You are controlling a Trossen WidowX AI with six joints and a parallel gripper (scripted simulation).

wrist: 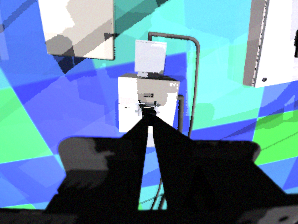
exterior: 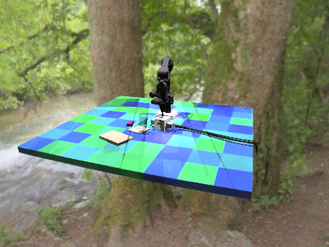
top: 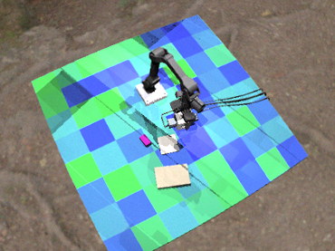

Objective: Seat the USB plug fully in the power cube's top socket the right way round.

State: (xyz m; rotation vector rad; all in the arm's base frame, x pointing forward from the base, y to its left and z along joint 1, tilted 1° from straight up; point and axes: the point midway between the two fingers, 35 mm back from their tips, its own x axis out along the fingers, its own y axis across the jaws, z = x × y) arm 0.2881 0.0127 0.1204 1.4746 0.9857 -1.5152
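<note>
Right now my gripper tip is 20 mm above the dark USB plug. Also, from my gripper tip: small magenta block 230 mm to the right, 110 mm below, 40 mm behind; USB socket 50 mm below; white flat pad 140 mm to the right, 110 mm below, 60 mm ahead.
</note>
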